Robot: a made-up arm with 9 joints.
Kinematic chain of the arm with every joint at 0, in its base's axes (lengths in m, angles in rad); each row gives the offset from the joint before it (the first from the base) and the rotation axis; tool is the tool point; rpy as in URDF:
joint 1: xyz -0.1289 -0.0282 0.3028 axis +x
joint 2: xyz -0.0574 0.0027 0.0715 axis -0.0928 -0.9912 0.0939
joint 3: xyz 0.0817 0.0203 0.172 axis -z
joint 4: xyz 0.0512 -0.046 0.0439 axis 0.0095 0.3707 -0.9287
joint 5: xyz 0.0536 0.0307 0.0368 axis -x
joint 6: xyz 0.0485 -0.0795 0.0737 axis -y
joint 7: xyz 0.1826 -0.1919 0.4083 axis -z
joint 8: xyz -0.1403 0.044 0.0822 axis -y
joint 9: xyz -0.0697 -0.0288 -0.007 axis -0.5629 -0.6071 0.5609
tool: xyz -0.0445 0.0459 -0.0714 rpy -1.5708 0 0
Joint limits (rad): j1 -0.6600..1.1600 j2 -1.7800..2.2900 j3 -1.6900..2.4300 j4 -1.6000..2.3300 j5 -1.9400..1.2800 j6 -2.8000..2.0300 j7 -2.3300..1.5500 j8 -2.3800..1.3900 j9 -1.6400..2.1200
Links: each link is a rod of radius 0.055 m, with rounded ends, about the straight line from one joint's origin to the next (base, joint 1, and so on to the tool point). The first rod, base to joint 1, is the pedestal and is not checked.
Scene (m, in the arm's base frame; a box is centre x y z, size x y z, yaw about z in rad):
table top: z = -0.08
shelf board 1: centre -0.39 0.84 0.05 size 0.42 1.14 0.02 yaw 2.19
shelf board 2: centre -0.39 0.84 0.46 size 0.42 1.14 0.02 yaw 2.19
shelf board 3: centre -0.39 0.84 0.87 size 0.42 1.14 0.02 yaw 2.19
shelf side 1: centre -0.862 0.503 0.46 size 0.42 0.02 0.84 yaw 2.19
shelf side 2: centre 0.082 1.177 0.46 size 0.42 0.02 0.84 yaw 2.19
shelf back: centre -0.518 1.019 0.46 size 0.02 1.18 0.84 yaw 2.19
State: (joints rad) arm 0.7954 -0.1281 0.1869 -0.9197 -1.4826 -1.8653 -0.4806 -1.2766 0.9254
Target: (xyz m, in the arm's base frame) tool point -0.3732 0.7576 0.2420
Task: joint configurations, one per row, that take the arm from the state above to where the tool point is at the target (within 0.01 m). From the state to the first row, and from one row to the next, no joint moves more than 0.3 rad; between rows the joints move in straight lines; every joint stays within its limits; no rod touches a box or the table.
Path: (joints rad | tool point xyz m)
1: 0.8562 -0.4034 0.1614 -0.8588 -1.4846 -1.8010 -0.5747 -1.3236 0.8931 | 0.4982 0.3248 0.4640
2: 0.9169 -0.6787 0.1359 -0.7980 -1.4865 -1.7368 -0.6687 -1.3706 0.8607 | 0.4299 0.4574 0.3322
3: 0.9777 -0.9540 0.1104 -0.7371 -1.4885 -1.6725 -0.7628 -1.4175 0.8284 | 0.2939 0.5893 0.2383
4: 1.0385 -1.2294 0.0850 -0.6762 -1.4904 -1.6083 -0.8569 -1.4645 0.7961 | 0.1020 0.6969 0.1923
5: 1.0992 -1.5047 0.0595 -0.6153 -1.4924 -1.5440 -0.9509 -1.5115 0.7638 | -0.1278 0.7586 0.1957
6: 1.1600 -1.7800 0.0340 -0.5545 -1.4944 -1.4798 -1.0450 -1.5585 0.7314 | -0.3732 0.7576 0.2420

